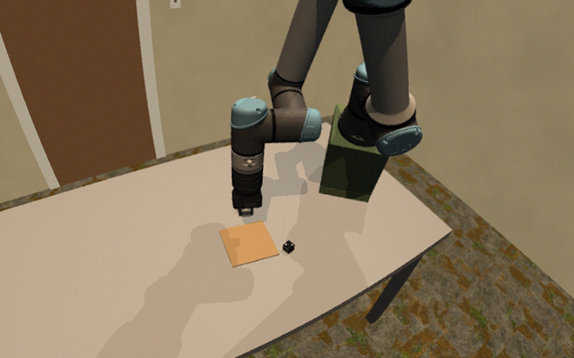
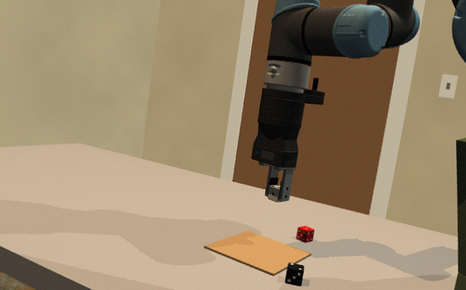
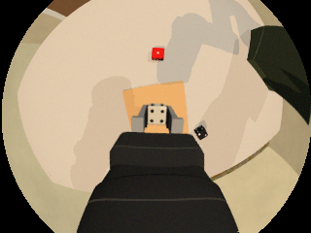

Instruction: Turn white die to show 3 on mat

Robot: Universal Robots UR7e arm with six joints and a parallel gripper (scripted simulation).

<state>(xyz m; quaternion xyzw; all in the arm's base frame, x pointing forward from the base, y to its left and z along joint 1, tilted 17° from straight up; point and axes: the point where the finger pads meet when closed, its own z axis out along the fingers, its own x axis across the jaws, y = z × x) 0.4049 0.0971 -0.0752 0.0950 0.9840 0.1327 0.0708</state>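
Now: the orange mat 11 cm below my hand and 3 cm to the left of it. Round my hand: white die: 1 cm below; black die: 10 cm below, 10 cm behind, 9 cm to the left; red die: 11 cm to the right, 10 cm below, 2 cm behind.
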